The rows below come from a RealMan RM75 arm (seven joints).
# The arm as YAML. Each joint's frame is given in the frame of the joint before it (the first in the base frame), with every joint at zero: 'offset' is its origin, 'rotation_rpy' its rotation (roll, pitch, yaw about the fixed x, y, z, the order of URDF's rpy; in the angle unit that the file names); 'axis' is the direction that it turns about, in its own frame. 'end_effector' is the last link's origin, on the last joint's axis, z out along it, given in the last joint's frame.
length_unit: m
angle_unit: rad
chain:
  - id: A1
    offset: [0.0, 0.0, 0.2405]
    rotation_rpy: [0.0, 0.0, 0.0]
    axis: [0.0, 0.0, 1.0]
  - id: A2
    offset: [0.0, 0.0, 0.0]
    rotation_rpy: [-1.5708, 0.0, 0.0]
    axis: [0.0, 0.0, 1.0]
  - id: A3
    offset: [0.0, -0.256, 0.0]
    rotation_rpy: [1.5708, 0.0, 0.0]
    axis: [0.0, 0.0, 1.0]
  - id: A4
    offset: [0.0, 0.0, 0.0]
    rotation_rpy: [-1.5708, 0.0, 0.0]
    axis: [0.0, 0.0, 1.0]
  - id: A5
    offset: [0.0, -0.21, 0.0]
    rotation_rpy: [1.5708, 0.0, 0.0]
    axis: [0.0, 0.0, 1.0]
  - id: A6
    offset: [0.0, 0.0, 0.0]
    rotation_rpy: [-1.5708, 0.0, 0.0]
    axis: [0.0, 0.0, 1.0]
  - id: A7
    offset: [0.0, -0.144, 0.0]
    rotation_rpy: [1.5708, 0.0, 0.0]
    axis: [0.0, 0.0, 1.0]
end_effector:
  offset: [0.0, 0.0, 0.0]
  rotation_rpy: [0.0, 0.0, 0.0]
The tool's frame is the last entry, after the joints.
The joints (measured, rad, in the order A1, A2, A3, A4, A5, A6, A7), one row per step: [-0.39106, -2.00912, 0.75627, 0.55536, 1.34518, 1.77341, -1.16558]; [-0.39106, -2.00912, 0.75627, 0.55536, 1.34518, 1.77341, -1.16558]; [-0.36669, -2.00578, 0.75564, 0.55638, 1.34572, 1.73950, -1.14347]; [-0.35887, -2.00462, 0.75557, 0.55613, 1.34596, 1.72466, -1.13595]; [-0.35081, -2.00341, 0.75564, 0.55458, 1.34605, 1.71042, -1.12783]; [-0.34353, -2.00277, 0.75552, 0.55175, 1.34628, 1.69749, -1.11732]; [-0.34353, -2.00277, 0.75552, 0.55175, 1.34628, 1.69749, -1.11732]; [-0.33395, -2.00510, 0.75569, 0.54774, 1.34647, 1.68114, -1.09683]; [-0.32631, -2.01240, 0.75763, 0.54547, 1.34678, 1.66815, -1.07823]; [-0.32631, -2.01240, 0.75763, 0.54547, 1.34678, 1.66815, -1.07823]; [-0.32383, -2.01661, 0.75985, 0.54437, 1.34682, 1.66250, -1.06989]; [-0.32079, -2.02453, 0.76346, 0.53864, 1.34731, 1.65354, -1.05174]
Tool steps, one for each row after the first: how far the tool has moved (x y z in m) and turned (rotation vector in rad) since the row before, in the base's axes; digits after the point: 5 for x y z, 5 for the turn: [0.00000, 0.00000, 0.00000, 0.00000, 0.00000, 0.00000]; [-0.01085, -0.00226, 0.00093, 0.02804, 0.02628, 0.04527]; [-0.00395, -0.00042, 0.00019, 0.00976, 0.01006, 0.01819]; [-0.00412, -0.00070, 0.00004, 0.00920, 0.00961, 0.01837]; [-0.00384, -0.00081, -0.00032, 0.00952, 0.00949, 0.01625]; [0.00000, 0.00000, 0.00000, 0.00000, 0.00000, 0.00000]; [-0.00451, -0.00143, -0.00166, 0.01514, 0.01344, 0.01797]; [-0.00248, -0.00151, -0.00352, 0.01028, 0.00845, 0.01198]; [0.00000, 0.00000, 0.00000, 0.00000, 0.00000, 0.00000]; [-0.00055, -0.00053, -0.00216, 0.00306, 0.00321, 0.00374]; [-0.00077, -0.00102, -0.00457, 0.00508, 0.00505, 0.00533]
